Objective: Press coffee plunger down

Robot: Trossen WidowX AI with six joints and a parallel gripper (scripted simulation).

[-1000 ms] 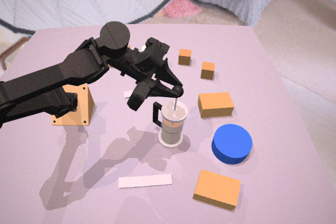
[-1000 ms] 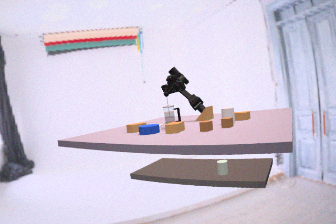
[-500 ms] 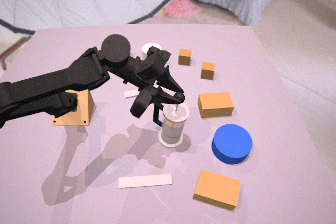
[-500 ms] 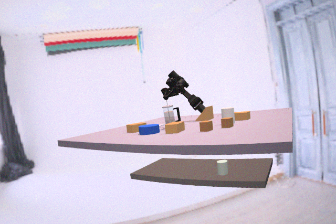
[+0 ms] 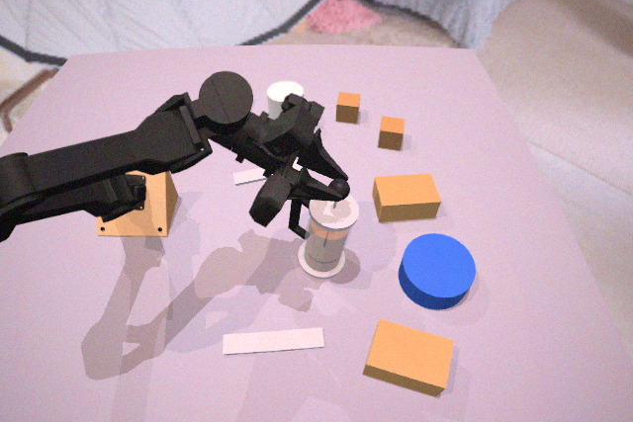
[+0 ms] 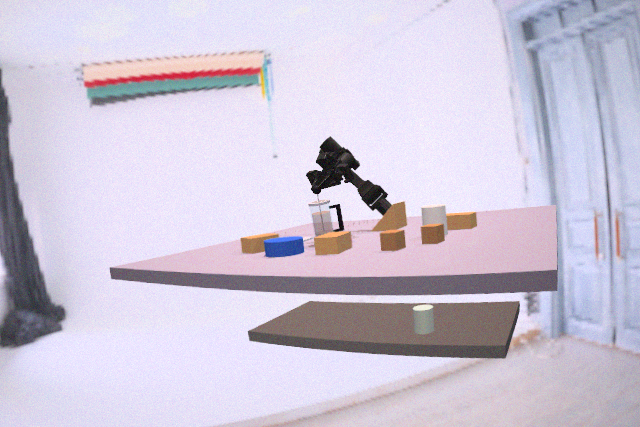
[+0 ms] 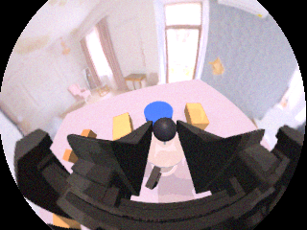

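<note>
My gripper tip is 3 cm past the glass coffee press, 1 cm to the right of it and 9 cm above it. From my gripper tip the other things lie so: blue disc (16 cm ahead, 3 cm to the right, 16 cm below); white cylinder (12 cm behind, 36 cm to the left, 14 cm below).
</note>
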